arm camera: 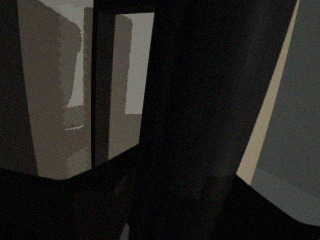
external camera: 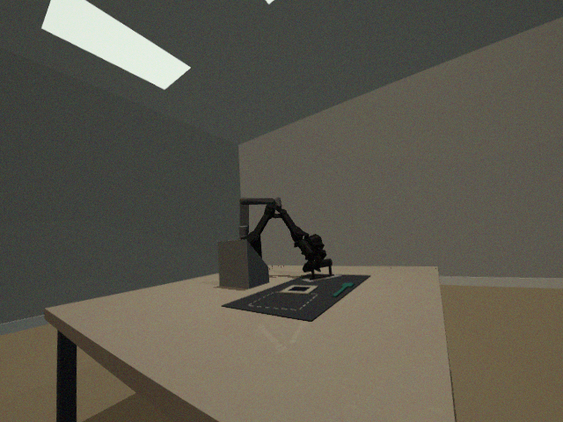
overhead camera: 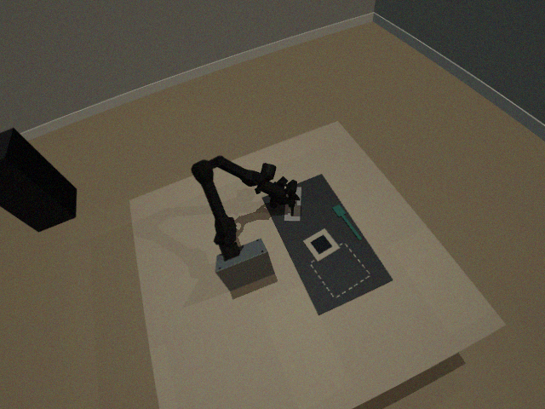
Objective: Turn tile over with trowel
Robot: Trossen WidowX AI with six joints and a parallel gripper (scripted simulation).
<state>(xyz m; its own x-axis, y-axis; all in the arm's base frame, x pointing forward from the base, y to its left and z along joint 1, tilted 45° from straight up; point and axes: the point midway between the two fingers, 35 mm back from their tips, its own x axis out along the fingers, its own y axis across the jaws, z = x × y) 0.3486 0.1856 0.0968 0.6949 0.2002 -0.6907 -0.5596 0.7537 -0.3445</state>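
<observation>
The tile is 23 cm to the right of my gripper tip, 4 cm below it and 1 cm ahead of it. The rest, counted from my gripper tip: trowel 17 cm ahead, 16 cm to the right, 4 cm below.
</observation>
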